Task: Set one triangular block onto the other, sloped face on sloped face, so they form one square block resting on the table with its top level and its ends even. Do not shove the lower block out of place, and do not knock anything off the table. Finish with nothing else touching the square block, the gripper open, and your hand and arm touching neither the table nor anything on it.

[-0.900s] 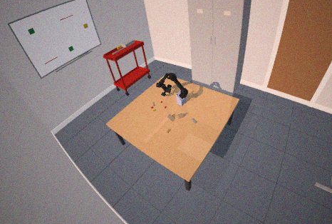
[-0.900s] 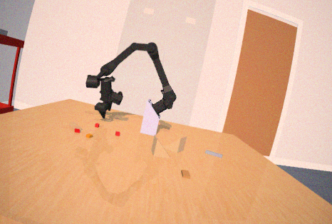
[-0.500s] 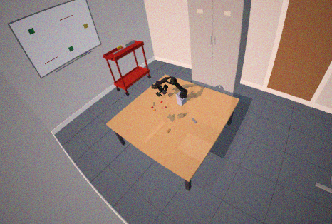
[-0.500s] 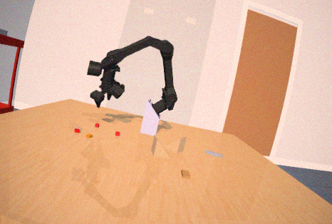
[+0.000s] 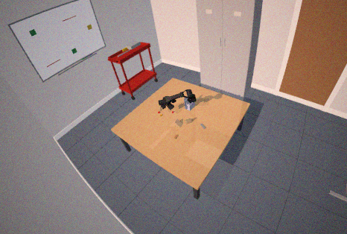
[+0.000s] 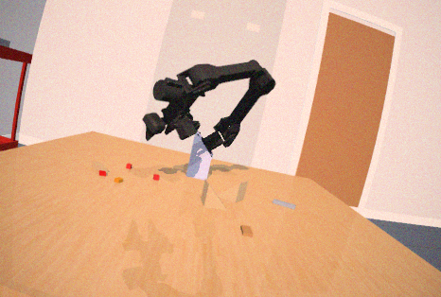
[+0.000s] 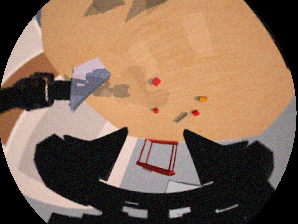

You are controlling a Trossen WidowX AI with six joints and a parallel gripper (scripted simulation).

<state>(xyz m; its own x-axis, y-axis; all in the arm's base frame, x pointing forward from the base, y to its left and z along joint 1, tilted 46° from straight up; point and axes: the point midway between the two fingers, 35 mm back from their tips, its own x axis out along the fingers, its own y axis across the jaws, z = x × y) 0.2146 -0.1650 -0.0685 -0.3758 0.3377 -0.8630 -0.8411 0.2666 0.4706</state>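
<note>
My gripper tip is 30 mm short of the triangular block, 290 mm to the right of it and 130 mm above it. Round my gripper tip: small tan block 280 mm ahead, 280 mm to the left, 140 mm below; flat grey bar 10 mm ahead, 470 mm to the left, 140 mm below; orange piece 90 mm ahead, 80 mm to the right, 140 mm below.
</note>
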